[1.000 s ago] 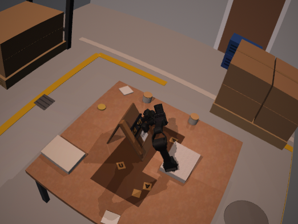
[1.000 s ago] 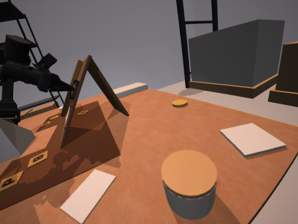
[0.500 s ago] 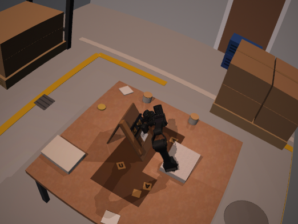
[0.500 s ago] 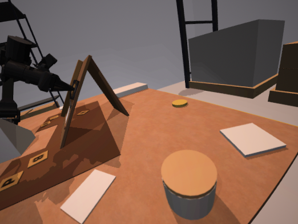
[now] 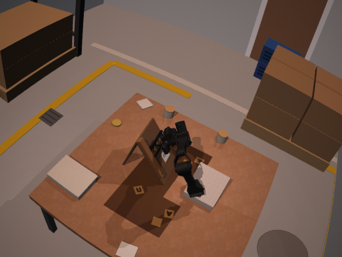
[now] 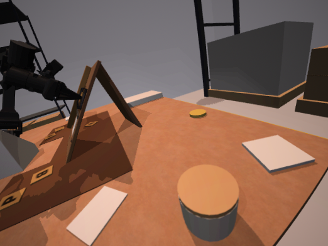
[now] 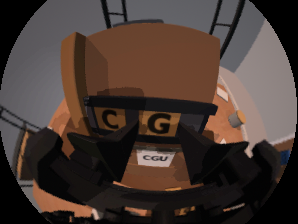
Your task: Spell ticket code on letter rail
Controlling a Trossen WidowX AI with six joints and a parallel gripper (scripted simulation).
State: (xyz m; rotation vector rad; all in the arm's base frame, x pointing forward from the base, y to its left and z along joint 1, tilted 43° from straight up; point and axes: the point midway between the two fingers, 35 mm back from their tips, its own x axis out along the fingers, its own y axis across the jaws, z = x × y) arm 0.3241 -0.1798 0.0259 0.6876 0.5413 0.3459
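The white ticket lies 50 mm behind my gripper tip, 10 mm to the right of it and 80 mm below it. The rest, counted from my gripper tip: dark mat (150 mm behind, 100 mm to the left, 180 mm below); yellow disc (410 mm ahead, 140 mm to the right, 170 mm below); white card (20 mm behind, 350 mm to the right, 180 mm below).
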